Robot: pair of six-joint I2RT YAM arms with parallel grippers.
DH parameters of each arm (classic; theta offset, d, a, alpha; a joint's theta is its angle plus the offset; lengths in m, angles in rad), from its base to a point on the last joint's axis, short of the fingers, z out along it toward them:
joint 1: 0 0.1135 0.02 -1.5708
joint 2: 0 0 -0.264 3.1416
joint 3: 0.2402 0 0.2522 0
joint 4: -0.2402 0 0.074 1.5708
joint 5: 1.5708 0 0 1.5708
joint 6: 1.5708 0.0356 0 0
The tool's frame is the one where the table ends.
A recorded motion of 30 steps. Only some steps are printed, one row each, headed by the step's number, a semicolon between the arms.
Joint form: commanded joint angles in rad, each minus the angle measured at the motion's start. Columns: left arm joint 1, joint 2, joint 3, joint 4, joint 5, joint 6; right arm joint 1, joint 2, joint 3, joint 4, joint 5, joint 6.
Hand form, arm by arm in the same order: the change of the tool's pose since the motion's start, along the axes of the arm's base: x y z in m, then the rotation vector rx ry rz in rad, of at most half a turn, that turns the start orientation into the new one. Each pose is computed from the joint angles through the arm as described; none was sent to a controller.
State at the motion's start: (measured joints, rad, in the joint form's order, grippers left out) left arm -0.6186 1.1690 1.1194 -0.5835 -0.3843 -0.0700; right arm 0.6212 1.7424 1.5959 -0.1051 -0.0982 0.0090
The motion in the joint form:
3: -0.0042 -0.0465 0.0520 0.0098 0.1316 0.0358; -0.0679 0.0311 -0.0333 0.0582 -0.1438 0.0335
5: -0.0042 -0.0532 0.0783 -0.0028 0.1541 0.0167; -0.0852 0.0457 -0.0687 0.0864 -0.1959 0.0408
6: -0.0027 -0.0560 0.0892 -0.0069 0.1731 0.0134; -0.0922 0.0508 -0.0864 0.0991 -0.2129 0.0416
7: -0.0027 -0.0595 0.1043 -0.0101 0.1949 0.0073; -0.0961 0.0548 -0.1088 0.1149 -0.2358 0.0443
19: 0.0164 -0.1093 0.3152 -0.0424 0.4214 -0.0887; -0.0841 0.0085 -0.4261 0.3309 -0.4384 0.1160
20: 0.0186 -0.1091 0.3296 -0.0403 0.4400 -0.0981; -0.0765 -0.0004 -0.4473 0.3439 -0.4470 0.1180
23: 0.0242 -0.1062 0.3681 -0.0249 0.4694 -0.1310; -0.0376 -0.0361 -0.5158 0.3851 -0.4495 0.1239
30: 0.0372 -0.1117 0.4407 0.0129 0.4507 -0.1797; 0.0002 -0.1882 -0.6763 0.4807 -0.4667 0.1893
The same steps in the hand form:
3: -0.0109 0.0010 0.0280 -0.0918 -0.0535 -0.1330; 0.0203 -0.0152 -0.0182 0.0502 0.0476 0.0629
5: -0.0136 0.0021 0.0370 -0.1284 -0.0599 -0.1427; 0.0257 -0.0186 -0.0337 0.0558 0.0792 0.0934
6: -0.0147 0.0025 0.0408 -0.1444 -0.0616 -0.1560; 0.0276 -0.0203 -0.0408 0.0555 0.0912 0.1021
7: -0.0164 0.0027 0.0462 -0.1668 -0.0666 -0.1721; 0.0281 -0.0210 -0.0487 0.0575 0.1060 0.1191
19: -0.0454 0.0184 0.1211 -0.4385 -0.1710 -0.3291; -0.0043 -0.0267 -0.1175 0.1223 0.2450 0.3014
20: -0.0469 0.0192 0.1258 -0.4589 -0.1767 -0.3422; -0.0091 -0.0257 -0.1198 0.1247 0.2481 0.3167
23: -0.0499 0.0213 0.1388 -0.5157 -0.2018 -0.3581; -0.0281 -0.0195 -0.1253 0.1271 0.2481 0.3570
30: -0.0584 0.0307 0.1657 -0.5984 -0.2960 -0.3302; -0.0686 -0.0298 -0.1161 0.1973 0.2266 0.4048

